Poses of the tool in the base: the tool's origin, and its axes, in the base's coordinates. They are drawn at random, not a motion.
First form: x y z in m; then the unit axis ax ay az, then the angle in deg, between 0 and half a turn.
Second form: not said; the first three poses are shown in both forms.
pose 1, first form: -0.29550 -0.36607 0.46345 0.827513 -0.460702 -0.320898 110.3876
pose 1, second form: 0.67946 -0.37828 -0.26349 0.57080 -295.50 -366.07 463.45
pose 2, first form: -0.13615 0.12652 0.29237 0.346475 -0.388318 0.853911 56.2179
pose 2, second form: 0.16324 -0.18296 0.40232 0.88205 -136.15 126.52 292.37
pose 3, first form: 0.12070 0.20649 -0.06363 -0.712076 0.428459 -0.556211 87.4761
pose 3, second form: -0.49230 0.29622 -0.38454 0.72251 120.70 206.49 -63.63
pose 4, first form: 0.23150 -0.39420 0.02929 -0.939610 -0.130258 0.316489 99.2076
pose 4, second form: -0.71559 -0.09920 0.24103 0.64807 231.50 -394.20 29.29
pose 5, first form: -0.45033 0.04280 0.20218 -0.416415 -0.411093 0.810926 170.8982
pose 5, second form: -0.41510 -0.40980 0.80837 0.07934 -450.33 42.80 202.18
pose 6, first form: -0.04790 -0.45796 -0.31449 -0.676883 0.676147 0.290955 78.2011
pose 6, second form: -0.42690 0.42643 0.18350 0.77604 -47.90 -457.96 -314.49
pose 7, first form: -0.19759 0.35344 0.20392 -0.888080 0.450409 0.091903 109.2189
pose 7, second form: -0.72398 0.36718 0.07492 0.57915 -197.59 353.44 203.92
